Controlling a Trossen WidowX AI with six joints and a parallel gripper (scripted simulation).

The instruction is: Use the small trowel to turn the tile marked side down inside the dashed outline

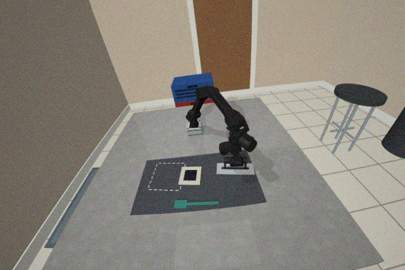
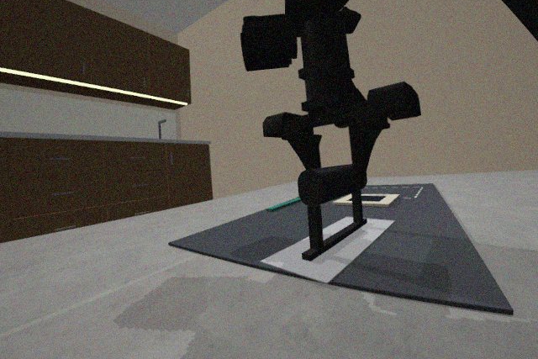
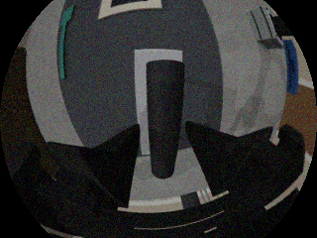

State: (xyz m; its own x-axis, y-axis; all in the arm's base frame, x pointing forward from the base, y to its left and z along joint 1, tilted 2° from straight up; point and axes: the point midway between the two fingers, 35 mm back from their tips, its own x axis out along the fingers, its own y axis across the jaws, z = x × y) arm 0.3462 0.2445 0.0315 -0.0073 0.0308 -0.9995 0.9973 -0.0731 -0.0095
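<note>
The grey plate tool is 20 mm to the right of my gripper tip and 30 mm below it. Also, from my gripper tip: dark mat 50 mm ahead, 210 mm to the right, 80 mm below; then teal trowel 190 mm ahead, 230 mm to the right, 60 mm below; then cream tile 30 mm ahead, 250 mm to the right, 60 mm below.
</note>
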